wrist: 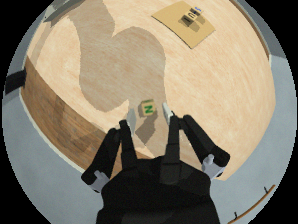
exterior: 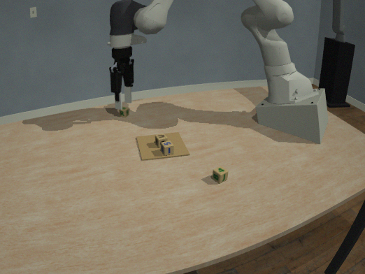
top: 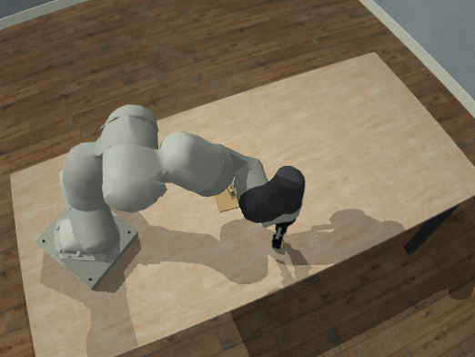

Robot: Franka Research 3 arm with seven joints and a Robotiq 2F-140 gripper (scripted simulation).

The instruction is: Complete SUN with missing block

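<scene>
Right now the N block is 60 mm below my hand. The rest, counted from my hand: U block 250 mm to the left, 110 mm behind, 50 mm below; mat 250 mm to the left, 110 mm behind, 70 mm below.
</scene>
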